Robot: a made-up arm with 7 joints.
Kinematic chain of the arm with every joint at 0, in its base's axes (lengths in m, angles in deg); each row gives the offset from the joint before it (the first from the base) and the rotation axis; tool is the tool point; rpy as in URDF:
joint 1: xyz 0 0 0.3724 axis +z
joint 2: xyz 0 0 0 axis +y
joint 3: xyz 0 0 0.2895 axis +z
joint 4: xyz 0.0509 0 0 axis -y
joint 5: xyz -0.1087 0 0.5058 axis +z
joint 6: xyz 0 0 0 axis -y
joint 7: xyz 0.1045 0 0 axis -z
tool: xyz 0 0 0 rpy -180 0 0
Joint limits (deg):
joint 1: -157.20..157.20
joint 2: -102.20..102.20
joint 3: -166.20..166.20
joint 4: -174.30..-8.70
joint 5: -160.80..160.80
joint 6: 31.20..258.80
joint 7: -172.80..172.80
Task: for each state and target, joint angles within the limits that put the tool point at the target. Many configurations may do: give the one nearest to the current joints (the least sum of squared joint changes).
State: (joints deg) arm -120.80 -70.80 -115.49 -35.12 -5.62 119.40 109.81
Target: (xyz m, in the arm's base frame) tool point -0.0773 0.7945 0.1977
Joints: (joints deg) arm -125.97 -75.00 -121.87 -81.54 -5.69 117.17 109.81
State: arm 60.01 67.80 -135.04 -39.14 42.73 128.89 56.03
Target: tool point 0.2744 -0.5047 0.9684
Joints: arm 8.74 42.84 -112.97 -76.40 42.07 116.11 56.03
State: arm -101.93 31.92 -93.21 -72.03 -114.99 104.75 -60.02
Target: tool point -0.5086 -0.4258 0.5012
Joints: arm -70.02 23.09 -80.51 -105.46 -120.11 125.74 -60.02
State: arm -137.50 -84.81 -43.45 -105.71 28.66 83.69 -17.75
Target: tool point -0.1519 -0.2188 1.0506
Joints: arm -120.23 -45.29 -2.18 -99.50 29.30 85.10 -17.75
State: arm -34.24 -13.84 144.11 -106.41 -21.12 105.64 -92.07
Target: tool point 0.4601 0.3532 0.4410
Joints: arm -80.82 20.31 118.38 -132.47 -21.05 98.35 -92.07
